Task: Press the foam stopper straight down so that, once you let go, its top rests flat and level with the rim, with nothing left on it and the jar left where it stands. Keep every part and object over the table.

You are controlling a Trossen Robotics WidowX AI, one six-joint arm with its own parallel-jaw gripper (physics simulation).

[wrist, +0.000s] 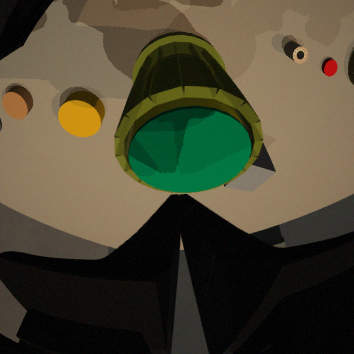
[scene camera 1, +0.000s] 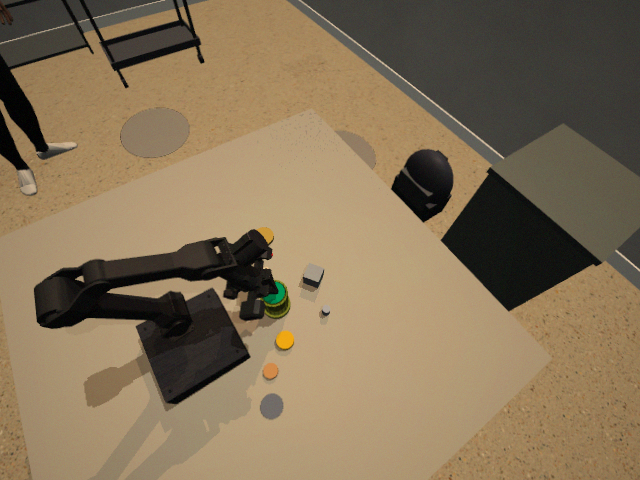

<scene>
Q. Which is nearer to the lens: the olive-green jar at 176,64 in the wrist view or the yellow disc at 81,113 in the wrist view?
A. The olive-green jar.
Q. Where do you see a grey cube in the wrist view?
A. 262,168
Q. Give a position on an olive-green jar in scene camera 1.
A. At 278,311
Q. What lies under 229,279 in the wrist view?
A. My gripper.
</scene>
